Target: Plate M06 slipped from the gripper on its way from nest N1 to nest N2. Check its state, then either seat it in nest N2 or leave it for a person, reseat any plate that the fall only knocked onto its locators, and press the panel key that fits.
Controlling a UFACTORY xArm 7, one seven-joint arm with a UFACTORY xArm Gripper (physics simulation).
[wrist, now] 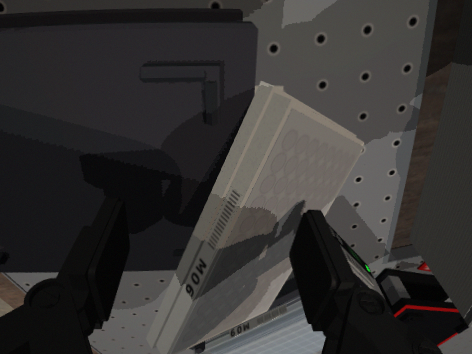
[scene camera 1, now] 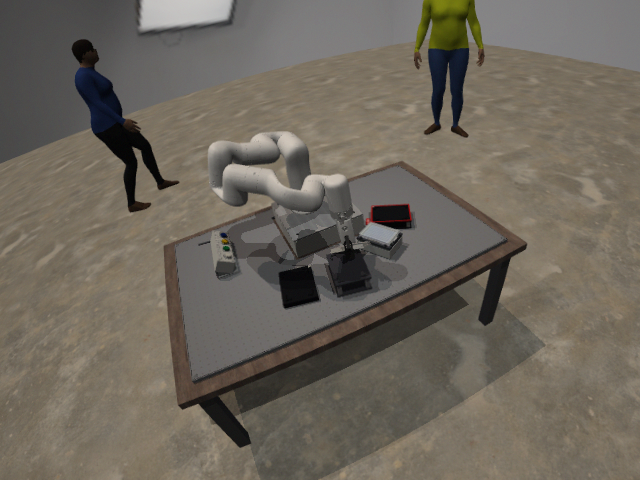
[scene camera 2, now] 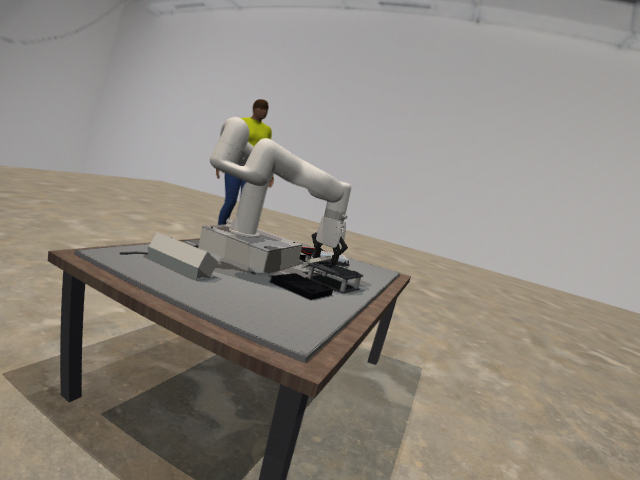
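Seen in the pictures: gripper, fingertip midpoint: point(wrist: 214, 227) point(scene camera 1: 348, 250) point(scene camera 2: 324, 261); arm's base at its link origin: point(scene camera 2: 243, 233).
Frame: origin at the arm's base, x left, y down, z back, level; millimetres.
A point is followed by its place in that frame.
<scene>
Plate M06 point(wrist: 267, 185) {z -316, x -24, y 11 mm} is pale with round wells. In the wrist view it lies at a slant below and between my fingers, beside and partly past the edge of a dark raised stand point(wrist: 60, 60) {z -369, x -86, y 25 mm} point(scene camera 1: 347, 264) {z -397, x -42, y 25 mm} point(scene camera 2: 338, 270) {z -413, x -56, y 25 mm}; its labelled side runs diagonally. What it rests on is hidden. My gripper point(wrist: 214, 227) {z -345, x -2, y 19 mm} point(scene camera 1: 348, 249) {z -345, x -2, y 19 mm} point(scene camera 2: 327, 258) {z -345, x -2, y 19 mm} is open and empty, above the stand's robot-side edge. Another clear plate point(scene camera 1: 381, 234) {z -352, x 138, y 11 mm} point(wrist: 270, 335) {z -342, x 99, y 11 mm}, its label seeming to read M09, sits on a light nest. I cannot tell which holder is N1 or N2. The key panel point(scene camera 1: 224, 266) {z -107, x -417, y 35 mm} point(scene camera 2: 178, 255) {z -14, x -440, y 34 mm} stands at the left in scene camera 1.
A low black tray point(scene camera 1: 298, 286) {z -352, x -219, y 60 mm} point(scene camera 2: 301, 285) {z -347, x -252, y 60 mm} lies left of the stand in scene camera 1. A red-rimmed black holder point(scene camera 1: 391, 212) {z -226, x 282, y 42 mm} point(wrist: 425, 307) {z -209, x 191, y 42 mm} is behind the clear plate. The robot's base box point(scene camera 1: 315, 238) {z -180, x -55, y 37 mm} point(scene camera 2: 250, 250) {z -104, x -136, y 27 mm} is close behind the gripper. Two people stand beyond the table.
</scene>
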